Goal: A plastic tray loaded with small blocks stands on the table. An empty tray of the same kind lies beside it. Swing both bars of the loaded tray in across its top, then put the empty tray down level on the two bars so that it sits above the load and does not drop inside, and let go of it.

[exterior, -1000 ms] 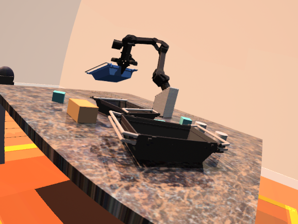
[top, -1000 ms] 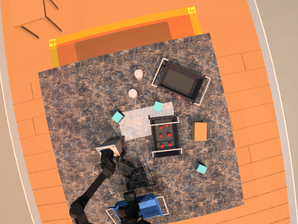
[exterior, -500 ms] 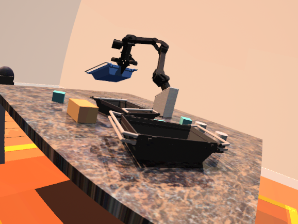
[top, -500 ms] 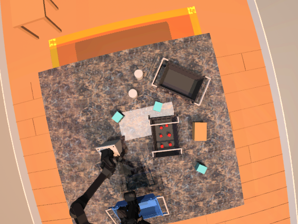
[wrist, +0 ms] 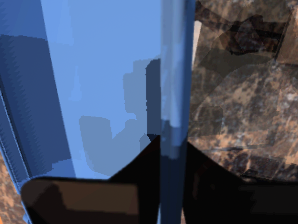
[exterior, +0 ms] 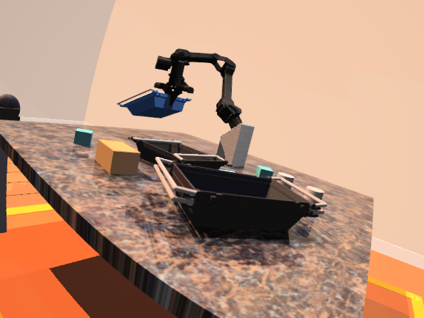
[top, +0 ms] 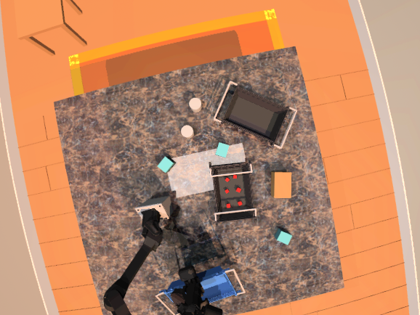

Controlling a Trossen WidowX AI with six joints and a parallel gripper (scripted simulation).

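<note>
The blue tray is 80 mm to the right of my gripper tip and 10 mm ahead of it. Round my gripper tip: orange block: 500 mm ahead, 240 mm to the left, 150 mm below.
</note>
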